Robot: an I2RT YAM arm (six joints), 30 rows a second.
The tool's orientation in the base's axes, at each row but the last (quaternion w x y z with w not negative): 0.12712 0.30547 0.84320 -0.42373; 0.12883 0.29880 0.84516 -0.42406; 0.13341 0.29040 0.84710 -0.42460; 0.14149 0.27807 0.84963 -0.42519; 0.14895 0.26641 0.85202 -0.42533; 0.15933 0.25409 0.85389 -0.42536; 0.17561 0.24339 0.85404 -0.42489; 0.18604 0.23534 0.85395 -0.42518; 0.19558 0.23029 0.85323 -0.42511; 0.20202 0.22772 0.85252 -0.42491; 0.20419 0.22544 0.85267 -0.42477; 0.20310 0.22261 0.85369 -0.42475
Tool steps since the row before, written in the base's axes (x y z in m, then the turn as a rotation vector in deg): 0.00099 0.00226 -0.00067 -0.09 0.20 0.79; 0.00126 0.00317 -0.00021 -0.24 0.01 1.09; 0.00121 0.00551 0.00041 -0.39 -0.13 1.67; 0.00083 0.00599 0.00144 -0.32 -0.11 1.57; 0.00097 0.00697 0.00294 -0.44 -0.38 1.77; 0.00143 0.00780 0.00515 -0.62 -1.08 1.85; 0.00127 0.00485 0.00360 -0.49 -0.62 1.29; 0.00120 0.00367 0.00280 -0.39 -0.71 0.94; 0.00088 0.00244 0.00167 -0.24 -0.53 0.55; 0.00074 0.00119 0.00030 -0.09 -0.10 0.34; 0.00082 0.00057 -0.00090 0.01 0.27 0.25; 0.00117 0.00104 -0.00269 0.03 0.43 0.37
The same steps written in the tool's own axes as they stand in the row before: 0.00046 0.00207 -0.00143 -0.22 -0.47 -0.64; 0.00036 0.00237 -0.00243 -0.32 -0.84 -0.66; 0.00093 0.00306 -0.00466 -0.53 -1.37 -0.90; 0.00075 0.00246 -0.00566 -0.53 -1.25 -0.85; 0.00008 0.00212 -0.00732 -0.62 -1.59 -0.76; -0.00136 0.00146 -0.00924 -0.72 -2.10 -0.25; -0.00157 0.00094 -0.00589 -0.42 -1.43 -0.29; -0.00154 0.00082 -0.00444 -0.34 -1.19 0.00; -0.00105 0.00073 -0.00281 -0.22 -0.77 0.09; -0.00051 0.00086 -0.00103 -0.13 -0.32 -0.12; -0.00006 0.00133 0.00016 -0.09 -0.01 -0.36; 0.00070 0.00292 0.00083 -0.13 0.01 -0.55
